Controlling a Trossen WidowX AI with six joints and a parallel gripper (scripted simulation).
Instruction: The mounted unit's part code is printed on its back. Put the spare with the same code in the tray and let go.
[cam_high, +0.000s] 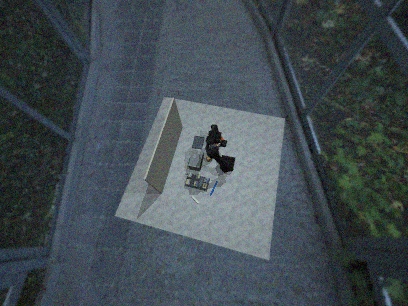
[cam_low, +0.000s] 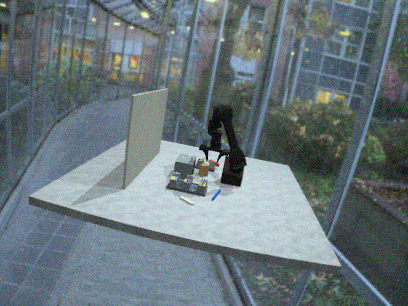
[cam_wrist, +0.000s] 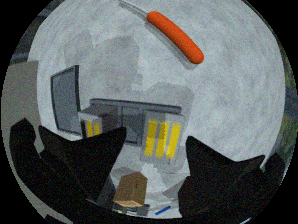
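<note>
Now: the grey square tray 180 mm ahead of my gripper tip, 40 mm to the right of it and 40 mm below it. From my gripper tip the other things lie so: tall white panel 410 mm ahead, 180 mm above, 150 mm to the left; then blue pen 400 mm to the left, 40 mm below, 20 mm behind.
</note>
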